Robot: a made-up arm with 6 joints.
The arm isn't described. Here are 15 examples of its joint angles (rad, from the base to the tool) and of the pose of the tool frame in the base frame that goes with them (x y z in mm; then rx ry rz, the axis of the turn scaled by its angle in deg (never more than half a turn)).
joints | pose
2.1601 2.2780 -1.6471 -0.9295 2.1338 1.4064 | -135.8 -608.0 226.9 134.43 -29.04 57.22
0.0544 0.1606 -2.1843 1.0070 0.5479 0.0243 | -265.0 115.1 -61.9 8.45 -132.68 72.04
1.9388 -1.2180 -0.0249 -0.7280 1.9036 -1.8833 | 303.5 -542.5 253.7 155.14 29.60 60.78
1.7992 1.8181 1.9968 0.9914 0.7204 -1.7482 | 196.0 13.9 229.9 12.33 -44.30 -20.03
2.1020 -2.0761 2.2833 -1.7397 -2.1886 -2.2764 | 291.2 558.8 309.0 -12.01 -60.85 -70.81
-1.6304 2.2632 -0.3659 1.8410 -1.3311 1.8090 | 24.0 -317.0 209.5 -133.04 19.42 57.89
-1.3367 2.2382 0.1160 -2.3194 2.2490 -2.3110 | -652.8 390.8 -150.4 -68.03 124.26 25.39
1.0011 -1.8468 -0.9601 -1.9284 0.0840 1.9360 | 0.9 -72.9 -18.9 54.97 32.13 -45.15
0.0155 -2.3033 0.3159 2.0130 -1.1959 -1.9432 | 168.0 -523.0 -35.7 68.10 71.27 -57.68
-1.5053 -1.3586 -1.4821 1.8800 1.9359 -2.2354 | -453.6 -53.6 -386.7 -104.69 59.32 51.61
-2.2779 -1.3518 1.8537 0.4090 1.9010 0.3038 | 332.9 -282.8 223.7 67.17 -11.22 -113.65
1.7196 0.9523 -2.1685 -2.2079 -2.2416 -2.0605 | -286.6 -816.8 84.9 132.76 -2.05 -61.51
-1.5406 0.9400 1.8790 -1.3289 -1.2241 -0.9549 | 284.6 -186.8 -461.3 19.64 93.44 -55.17
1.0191 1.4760 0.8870 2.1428 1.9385 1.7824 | -145.3 -632.6 213.8 75.14 -19.11 -155.39
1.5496 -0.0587 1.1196 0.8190 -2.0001 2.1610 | 393.4 -381.3 -362.8 -82.41 -73.13 39.12
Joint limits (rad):
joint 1: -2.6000..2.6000
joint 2: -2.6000..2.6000
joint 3: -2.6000..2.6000
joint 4: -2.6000..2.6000
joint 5: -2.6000..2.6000
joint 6: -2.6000..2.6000
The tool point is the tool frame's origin. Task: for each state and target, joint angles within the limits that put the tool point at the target. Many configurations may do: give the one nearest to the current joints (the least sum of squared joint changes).
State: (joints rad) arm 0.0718 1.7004 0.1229 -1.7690 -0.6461 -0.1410
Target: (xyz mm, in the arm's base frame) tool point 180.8 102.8 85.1
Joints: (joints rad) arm 0.1630 1.9236 0.5202 -1.8247 -0.2590 0.1248
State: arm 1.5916 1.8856 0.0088 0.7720 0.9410 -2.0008
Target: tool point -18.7 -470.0 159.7
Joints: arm 1.5880 1.7796 0.1139 0.5341 1.1684 -2.1509
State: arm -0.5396 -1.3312 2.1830 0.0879 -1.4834 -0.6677
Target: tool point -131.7 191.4 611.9
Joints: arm -0.8789 -2.3464 1.8903 -0.1632 -1.2471 -0.6645
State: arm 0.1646 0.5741 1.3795 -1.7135 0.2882 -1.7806
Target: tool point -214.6 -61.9 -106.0
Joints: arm -0.3780 0.5983 1.3713 -1.6770 0.2985 -2.0704
